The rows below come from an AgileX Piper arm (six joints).
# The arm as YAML. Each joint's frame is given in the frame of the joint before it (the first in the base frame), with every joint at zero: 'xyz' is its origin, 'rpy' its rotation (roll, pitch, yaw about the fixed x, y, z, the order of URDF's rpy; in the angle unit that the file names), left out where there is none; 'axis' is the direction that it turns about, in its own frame. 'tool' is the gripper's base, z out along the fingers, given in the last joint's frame.
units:
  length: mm
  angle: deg
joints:
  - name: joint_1
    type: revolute
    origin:
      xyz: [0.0, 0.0, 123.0]
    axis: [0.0, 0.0, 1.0]
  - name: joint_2
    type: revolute
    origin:
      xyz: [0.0, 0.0, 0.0]
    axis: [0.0, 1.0, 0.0]
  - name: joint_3
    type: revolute
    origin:
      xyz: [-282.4, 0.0, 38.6]
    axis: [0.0, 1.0, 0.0]
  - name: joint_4
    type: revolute
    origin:
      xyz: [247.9, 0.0, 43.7]
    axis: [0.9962, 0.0, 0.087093]
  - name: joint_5
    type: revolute
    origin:
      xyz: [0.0, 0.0, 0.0]
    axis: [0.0, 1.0, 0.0]
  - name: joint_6
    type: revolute
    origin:
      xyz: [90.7, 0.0, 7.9]
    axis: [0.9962, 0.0, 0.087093]
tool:
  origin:
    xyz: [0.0, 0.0, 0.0]
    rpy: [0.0, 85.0, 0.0]
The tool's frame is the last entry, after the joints.
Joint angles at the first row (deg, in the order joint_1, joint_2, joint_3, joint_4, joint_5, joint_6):
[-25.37 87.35 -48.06 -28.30 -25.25 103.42]
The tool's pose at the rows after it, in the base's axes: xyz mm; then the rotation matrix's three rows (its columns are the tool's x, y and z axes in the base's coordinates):
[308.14 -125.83 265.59], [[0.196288 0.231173 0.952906], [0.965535 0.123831 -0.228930], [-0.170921 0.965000 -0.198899]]
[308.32 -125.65 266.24], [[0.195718 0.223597 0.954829], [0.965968 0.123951 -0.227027], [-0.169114 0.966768 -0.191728]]
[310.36 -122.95 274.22], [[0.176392 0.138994 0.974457], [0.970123 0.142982 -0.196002], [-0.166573 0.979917 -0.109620]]
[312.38 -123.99 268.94], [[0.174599 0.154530 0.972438], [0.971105 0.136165 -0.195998], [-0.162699 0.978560 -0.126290]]
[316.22 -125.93 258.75], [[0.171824 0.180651 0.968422], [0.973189 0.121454 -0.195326], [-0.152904 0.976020 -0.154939]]
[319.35 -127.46 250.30], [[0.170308 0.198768 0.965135], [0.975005 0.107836 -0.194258], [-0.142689 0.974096 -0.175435]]
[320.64 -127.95 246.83], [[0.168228 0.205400 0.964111], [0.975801 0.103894 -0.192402], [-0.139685 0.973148 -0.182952]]
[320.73 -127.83 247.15], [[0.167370 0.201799 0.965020], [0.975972 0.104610 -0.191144], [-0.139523 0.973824 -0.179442]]
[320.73 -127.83 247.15], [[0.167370 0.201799 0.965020], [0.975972 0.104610 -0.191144], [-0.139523 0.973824 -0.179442]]
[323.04 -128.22 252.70], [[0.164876 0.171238 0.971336], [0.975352 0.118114 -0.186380], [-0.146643 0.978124 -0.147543]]
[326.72 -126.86 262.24], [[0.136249 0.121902 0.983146], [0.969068 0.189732 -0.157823], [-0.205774 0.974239 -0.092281]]
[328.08 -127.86 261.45], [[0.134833 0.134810 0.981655], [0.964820 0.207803 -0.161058], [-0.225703 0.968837 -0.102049]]
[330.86 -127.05 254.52], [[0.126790 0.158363 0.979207], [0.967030 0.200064 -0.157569], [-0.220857 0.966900 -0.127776]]
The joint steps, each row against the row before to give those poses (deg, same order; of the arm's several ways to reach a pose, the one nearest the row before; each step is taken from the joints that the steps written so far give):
[0.00 0.00 0.00 0.12 0.00 0.00]
[0.00 0.00 0.00 0.11 -0.44 0.00]
[0.00 0.00 -0.13 0.00 -5.04 0.00]
[0.00 0.87 0.00 0.00 0.12 0.00]
[0.00 1.74 0.00 0.14 0.00 0.00]
[0.00 1.48 0.00 0.24 -0.21 0.00]
[0.00 0.62 0.00 0.00 -0.18 0.00]
[0.00 0.00 0.00 0.01 -0.22 0.00]
[0.00 0.00 0.00 0.00 0.00 0.00]
[0.00 0.03 -0.76 0.15 -1.20 -0.38]
[0.00 0.00 -1.22 -1.58 -2.54 -1.98]
[0.00 0.30 -0.39 -0.13 0.68 -1.03]
[0.37 0.99 0.01 0.00 0.58 0.00]

